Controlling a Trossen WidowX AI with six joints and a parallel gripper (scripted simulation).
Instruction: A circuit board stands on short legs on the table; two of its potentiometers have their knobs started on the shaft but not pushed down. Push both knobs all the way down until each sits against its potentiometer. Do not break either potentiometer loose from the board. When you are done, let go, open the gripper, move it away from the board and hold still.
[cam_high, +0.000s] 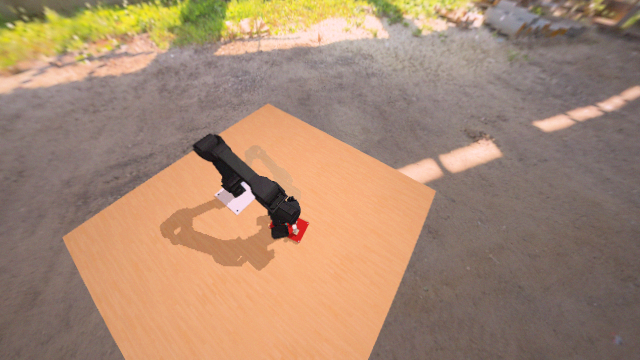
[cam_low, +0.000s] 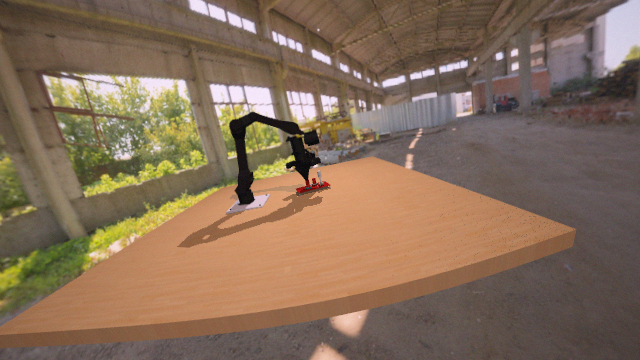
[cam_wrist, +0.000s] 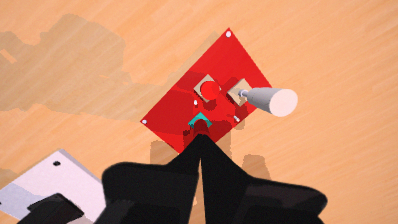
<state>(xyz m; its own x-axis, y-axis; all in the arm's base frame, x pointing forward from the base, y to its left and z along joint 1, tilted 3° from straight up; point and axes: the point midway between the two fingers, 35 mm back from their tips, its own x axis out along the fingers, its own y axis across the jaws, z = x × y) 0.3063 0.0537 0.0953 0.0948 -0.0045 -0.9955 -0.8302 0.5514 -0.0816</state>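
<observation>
Right now the red knob is 20 mm below my gripper tip. From my gripper tip the other things lie so: grey knob (60 mm ahead, 20 mm to the left, 10 mm above).
</observation>
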